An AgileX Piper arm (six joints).
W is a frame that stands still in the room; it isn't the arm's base.
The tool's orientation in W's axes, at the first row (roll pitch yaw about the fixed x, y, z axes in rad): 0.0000 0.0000 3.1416
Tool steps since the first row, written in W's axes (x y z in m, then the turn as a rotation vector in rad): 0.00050 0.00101 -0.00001 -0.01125 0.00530 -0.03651; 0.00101 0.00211 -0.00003 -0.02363 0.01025 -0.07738; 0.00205 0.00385 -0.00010 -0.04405 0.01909 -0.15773; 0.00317 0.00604 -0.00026 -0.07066 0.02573 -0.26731; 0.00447 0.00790 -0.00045 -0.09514 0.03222 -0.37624; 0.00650 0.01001 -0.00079 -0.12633 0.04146 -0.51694; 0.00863 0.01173 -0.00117 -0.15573 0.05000 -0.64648; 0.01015 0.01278 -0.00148 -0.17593 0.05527 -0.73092
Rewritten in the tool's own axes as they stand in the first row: -0.00050 -0.00101 -0.00001 0.01125 -0.00530 -0.03651; -0.00101 -0.00211 -0.00003 0.02363 -0.01025 -0.07738; -0.00205 -0.00385 -0.00010 0.04405 -0.01909 -0.15773; -0.00317 -0.00604 -0.00026 0.07066 -0.02573 -0.26731; -0.00447 -0.00790 -0.00045 0.09514 -0.03222 -0.37624; -0.00650 -0.01001 -0.00079 0.12633 -0.04146 -0.51694; -0.00863 -0.01173 -0.00117 0.15573 -0.05000 -0.64648; -0.01015 -0.01278 -0.00148 0.17593 -0.05527 -0.73092
